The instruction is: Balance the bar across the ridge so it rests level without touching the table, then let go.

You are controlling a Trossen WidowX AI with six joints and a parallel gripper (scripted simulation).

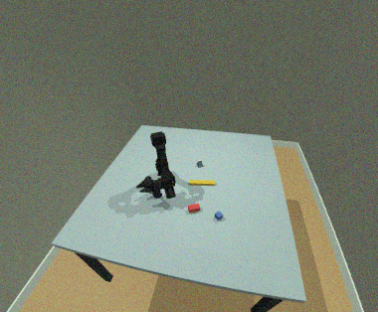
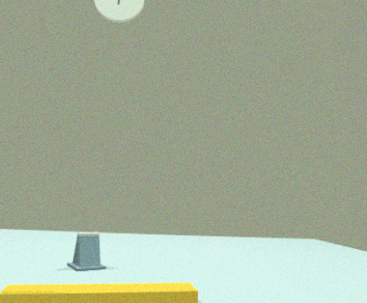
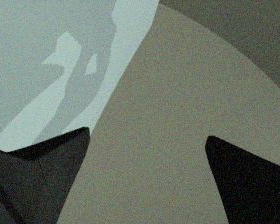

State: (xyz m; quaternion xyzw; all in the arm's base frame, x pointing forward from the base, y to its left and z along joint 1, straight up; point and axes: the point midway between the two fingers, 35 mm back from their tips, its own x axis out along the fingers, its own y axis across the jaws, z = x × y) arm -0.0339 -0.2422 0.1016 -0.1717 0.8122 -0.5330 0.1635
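Right now my gripper tip is 370 mm short of the yellow bar, 210 mm to the right of it and 90 mm above it. From my gripper tip the other things lie so: blue cube: 500 mm ahead, 80 mm below, 40 mm to the right; then red block: 350 mm ahead, 80 mm below, 10 mm to the right.
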